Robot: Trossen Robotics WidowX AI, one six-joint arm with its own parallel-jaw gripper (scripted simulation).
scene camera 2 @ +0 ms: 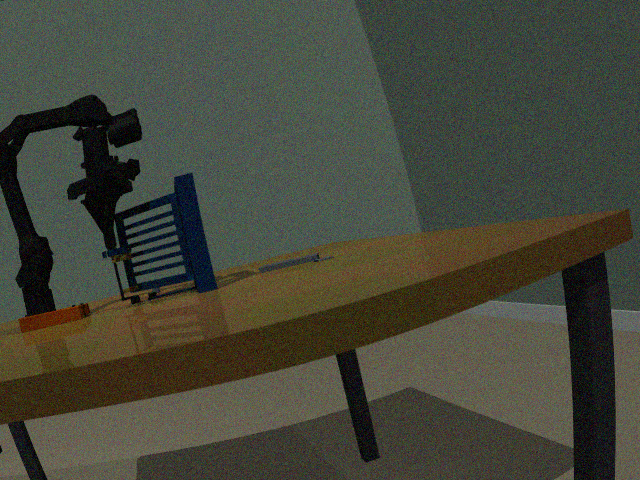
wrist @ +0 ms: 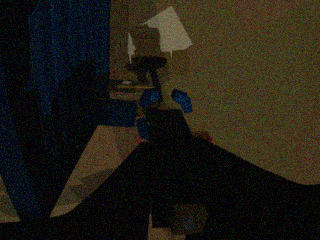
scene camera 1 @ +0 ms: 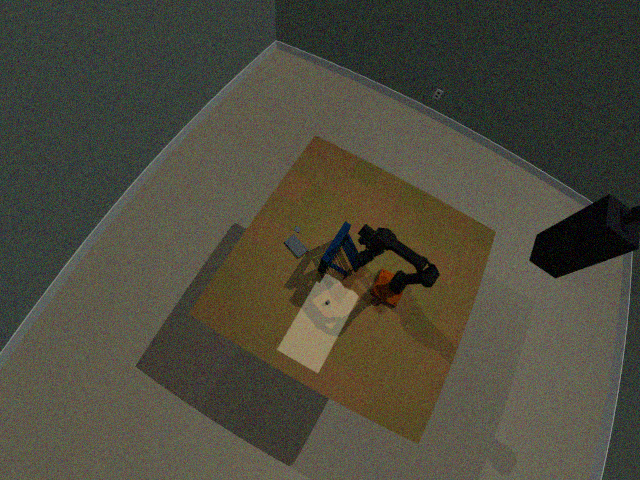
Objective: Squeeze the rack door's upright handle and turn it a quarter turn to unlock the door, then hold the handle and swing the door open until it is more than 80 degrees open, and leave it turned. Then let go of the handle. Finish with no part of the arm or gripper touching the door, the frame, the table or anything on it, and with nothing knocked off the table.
Scene:
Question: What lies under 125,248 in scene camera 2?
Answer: A blue rack door.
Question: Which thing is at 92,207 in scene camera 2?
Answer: My gripper.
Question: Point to a blue rack door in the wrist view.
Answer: At 70,53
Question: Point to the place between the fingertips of my gripper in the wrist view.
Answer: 170,146

